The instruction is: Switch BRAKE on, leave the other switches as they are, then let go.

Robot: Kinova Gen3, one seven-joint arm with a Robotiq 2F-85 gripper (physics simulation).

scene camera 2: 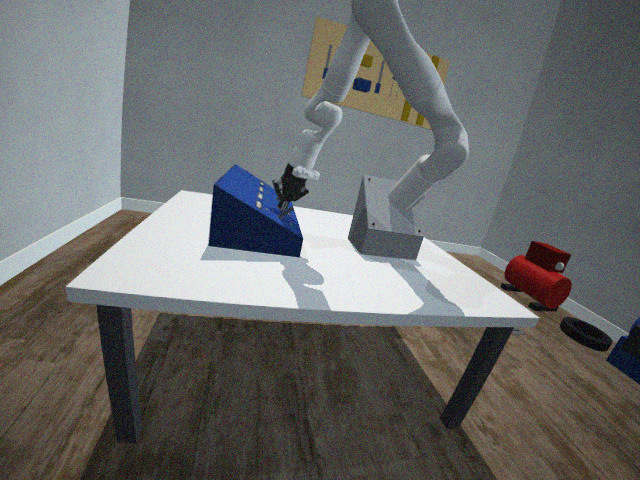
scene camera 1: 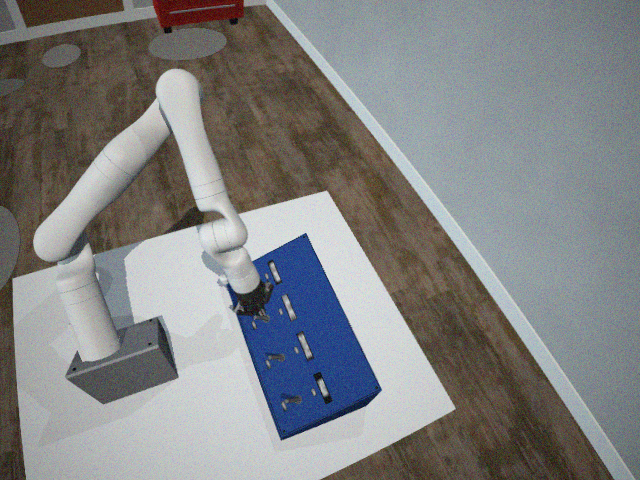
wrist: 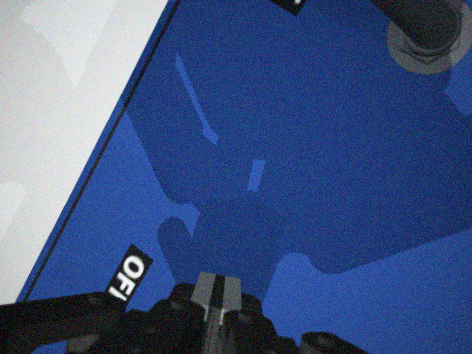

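Observation:
A blue sloped switch box stands on the table. Toggle levers stand on it in scene camera 1; another lever's base shows at the wrist view's top right. White strips on dark plates lie beside the row; their writing is too small to read, so I cannot tell which is BRAKE. My gripper is shut and empty, low over the panel. An OFF label is left of the fingertips. The lever near the fingertips is hidden in the wrist view.
The white table carries the box and the arm's grey base. The box's lower edge runs close beside the gripper. Another black label shows at the wrist view's top. A red tank is on the floor.

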